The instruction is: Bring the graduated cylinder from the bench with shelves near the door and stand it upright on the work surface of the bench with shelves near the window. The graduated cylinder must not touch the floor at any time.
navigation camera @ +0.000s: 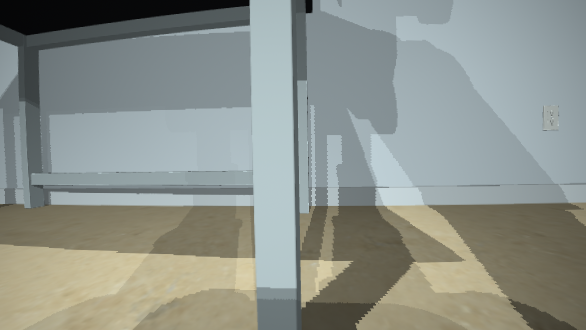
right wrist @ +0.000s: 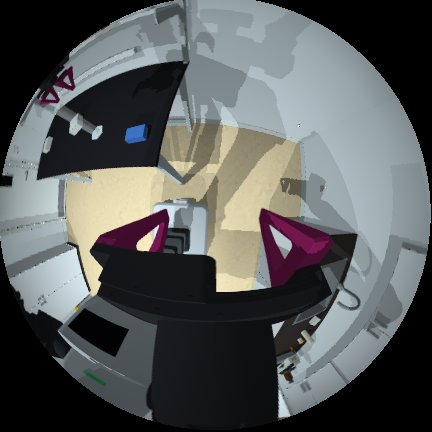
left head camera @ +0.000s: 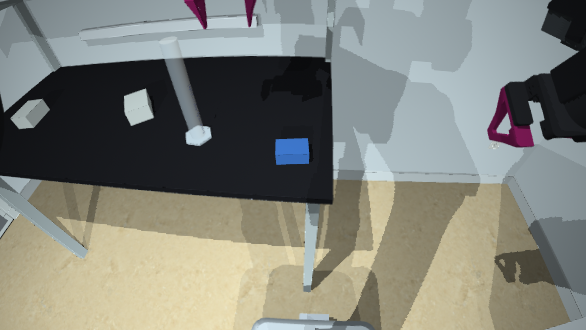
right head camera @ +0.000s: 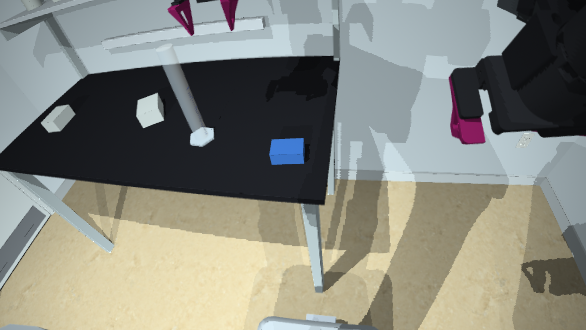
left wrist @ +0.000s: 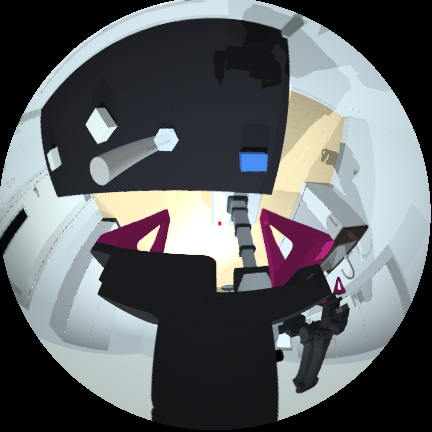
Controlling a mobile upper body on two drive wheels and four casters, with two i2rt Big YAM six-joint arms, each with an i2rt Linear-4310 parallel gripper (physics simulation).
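Places are measured from the left arm's base along level axes (x right, y ahead, z up), in metres.
Where they show: left gripper, between the fingertips: [left head camera: 227, 27] [right head camera: 212, 32] [left wrist: 214, 213]; right gripper, between the fingertips: [right wrist: 213, 213] [left head camera: 520, 132] [right head camera: 492, 127] [left wrist: 330, 278]; right arm's base, origin of its link: [left wrist: 296, 325].
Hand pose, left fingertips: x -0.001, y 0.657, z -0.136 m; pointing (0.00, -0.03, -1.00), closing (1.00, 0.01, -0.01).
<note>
After its pixels a point has its place.
The graduated cylinder [left head camera: 185, 92] @[x -0.158, y 0.684, z -0.318 m] [right head camera: 184, 95] @[x -0.158, y 0.685, z -0.317 m] [left wrist: 131, 154] @[x -0.149, y 0.704, z -0.242 m] [right wrist: 80, 118], clear grey with a white hexagonal foot, stands upright on the black top of a bench [left head camera: 240, 175] @[x -0.006, y 0.549, z -0.496 m] [right head camera: 240, 180] @[x 0.011, y 0.531, z -0.496 m] [left wrist: 200, 172] @[x -0.053, y 0.569, z -0.496 m] [right wrist: 115, 159] @[x 0.028, y 0.521, z -0.496 m]. My left gripper [left head camera: 227, 25] @[x -0.001, y 0.657, z -0.136 m] [right head camera: 211, 31] @[x -0.001, y 0.657, z -0.136 m] [left wrist: 214, 213] @[x -0.001, y 0.657, z -0.136 m] is open and empty. In the head views it shows at the top edge, above the cylinder's height in the picture and apart from it. My right gripper [right wrist: 213, 213] @[x 0.455, y 0.339, z -0.136 m] is open and empty, out to the right of the bench; one finger of it shows in the head views. I cannot tell which bench stands near the window.
A blue block [left head camera: 292, 151] @[x 0.132, y 0.605, z -0.456 m] [right head camera: 287, 151] @[x 0.135, y 0.605, z -0.456 m] [left wrist: 253, 161] @[x 0.127, y 0.628, z -0.456 m] [right wrist: 136, 134] @[x 0.147, y 0.609, z -0.456 m] lies right of the cylinder. Two white blocks [left head camera: 138, 107] @[x -0.411, y 0.786, z -0.438 m] [left head camera: 31, 114] @[x -0.952, y 0.787, z -0.450 m] lie left of it. A bench leg [navigation camera: 275, 150] @[x 0.194, y 0.514, z -1.173 m] stands close before the navigation camera. A wall [left head camera: 400, 125] @[x 0.698, y 1.299, z -0.921 m] is beyond the bench. Another dark-topped counter [right wrist: 345, 255] @[x 1.504, y 0.046, z -0.498 m] shows at the right.
</note>
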